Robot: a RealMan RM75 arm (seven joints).
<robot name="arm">
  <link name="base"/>
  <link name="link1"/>
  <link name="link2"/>
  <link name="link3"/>
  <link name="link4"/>
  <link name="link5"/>
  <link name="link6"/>
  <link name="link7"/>
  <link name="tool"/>
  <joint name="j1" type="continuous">
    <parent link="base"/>
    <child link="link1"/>
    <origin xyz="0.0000 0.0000 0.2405" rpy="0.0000 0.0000 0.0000"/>
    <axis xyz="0 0 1"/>
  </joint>
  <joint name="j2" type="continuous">
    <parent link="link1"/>
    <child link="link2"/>
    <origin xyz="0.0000 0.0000 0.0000" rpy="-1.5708 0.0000 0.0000"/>
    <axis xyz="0 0 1"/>
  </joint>
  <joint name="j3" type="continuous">
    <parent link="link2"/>
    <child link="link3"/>
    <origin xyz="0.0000 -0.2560 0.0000" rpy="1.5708 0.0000 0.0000"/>
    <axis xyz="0 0 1"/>
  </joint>
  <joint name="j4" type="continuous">
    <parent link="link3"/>
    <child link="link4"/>
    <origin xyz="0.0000 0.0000 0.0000" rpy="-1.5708 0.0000 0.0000"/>
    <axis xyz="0 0 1"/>
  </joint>
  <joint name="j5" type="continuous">
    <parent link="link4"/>
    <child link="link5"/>
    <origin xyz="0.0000 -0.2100 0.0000" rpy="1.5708 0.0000 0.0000"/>
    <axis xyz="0 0 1"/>
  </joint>
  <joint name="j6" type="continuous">
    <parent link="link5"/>
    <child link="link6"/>
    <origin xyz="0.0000 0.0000 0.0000" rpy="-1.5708 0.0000 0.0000"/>
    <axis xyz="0 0 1"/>
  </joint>
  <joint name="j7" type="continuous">
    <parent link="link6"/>
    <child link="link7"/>
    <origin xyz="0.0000 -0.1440 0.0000" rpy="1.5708 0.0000 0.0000"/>
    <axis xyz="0 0 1"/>
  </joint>
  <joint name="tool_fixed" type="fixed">
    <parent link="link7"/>
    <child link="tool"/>
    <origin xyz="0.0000 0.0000 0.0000" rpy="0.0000 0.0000 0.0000"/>
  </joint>
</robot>
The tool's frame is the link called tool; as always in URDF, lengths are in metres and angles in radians. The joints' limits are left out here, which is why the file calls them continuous.
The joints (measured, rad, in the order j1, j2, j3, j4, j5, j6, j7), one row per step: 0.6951 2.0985 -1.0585 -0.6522 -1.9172 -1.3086 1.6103; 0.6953 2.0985 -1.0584 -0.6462 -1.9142 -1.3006 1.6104; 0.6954 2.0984 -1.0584 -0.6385 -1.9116 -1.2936 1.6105; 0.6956 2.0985 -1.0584 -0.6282 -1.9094 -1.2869 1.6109; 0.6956 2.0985 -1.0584 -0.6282 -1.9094 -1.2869 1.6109; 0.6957 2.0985 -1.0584 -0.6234 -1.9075 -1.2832 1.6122; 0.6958 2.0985 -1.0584 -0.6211 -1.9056 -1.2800 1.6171; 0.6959 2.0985 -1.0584 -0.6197 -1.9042 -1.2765 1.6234; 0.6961 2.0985 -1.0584 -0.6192 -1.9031 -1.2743 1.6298; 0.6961 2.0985 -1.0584 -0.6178 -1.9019 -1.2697 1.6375; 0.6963 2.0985 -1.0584 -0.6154 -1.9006 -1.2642 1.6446; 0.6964 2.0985 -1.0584 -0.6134 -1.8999 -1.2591 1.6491; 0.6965 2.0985 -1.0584 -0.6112 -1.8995 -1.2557 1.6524; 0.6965 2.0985 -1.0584 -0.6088 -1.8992 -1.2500 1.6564; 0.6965 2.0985 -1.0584 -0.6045 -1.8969 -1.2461 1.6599; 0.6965 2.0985 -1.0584 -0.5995 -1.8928 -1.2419 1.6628
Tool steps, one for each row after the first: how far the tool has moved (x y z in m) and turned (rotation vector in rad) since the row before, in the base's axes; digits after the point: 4 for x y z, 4 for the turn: 0.0010 0.0005 -0.0006 0.0040 0.0008 -0.0077; 0.0013 0.0001 -0.0009 0.0019 0.0007 -0.0086; 0.0017 -0.0003 -0.0014 -0.0004 0.0009 -0.0106; 0.0000 0.0000 0.0000 0.0000 0.0000 0.0000; 0.0007 0.0000 -0.0006 0.0003 0.0012 -0.0063; 0.0003 0.0002 -0.0002 0.0005 0.0020 -0.0076; 0.0002 0.0004 -0.0001 0.0008 0.0017 -0.0083; 0.0000 0.0003 0.0000 0.0001 0.0019 -0.0071; 0.0004 0.0005 -0.0001 0.0013 0.0015 -0.0100; 0.0005 0.0005 -0.0002 0.0016 0.0012 -0.0104; 0.0005 0.0004 -0.0002 0.0021 0.0001 -0.0075; 0.0005 0.0002 -0.0003 0.0007 0.0002 -0.0059; 0.0007 0.0004 -0.0003 0.0023 -0.0006 -0.0076; 0.0007 0.0000 -0.0005 0.0004 0.0020 -0.0083; 0.0006 0.0001 -0.0005 0.0009 0.0035 -0.0087
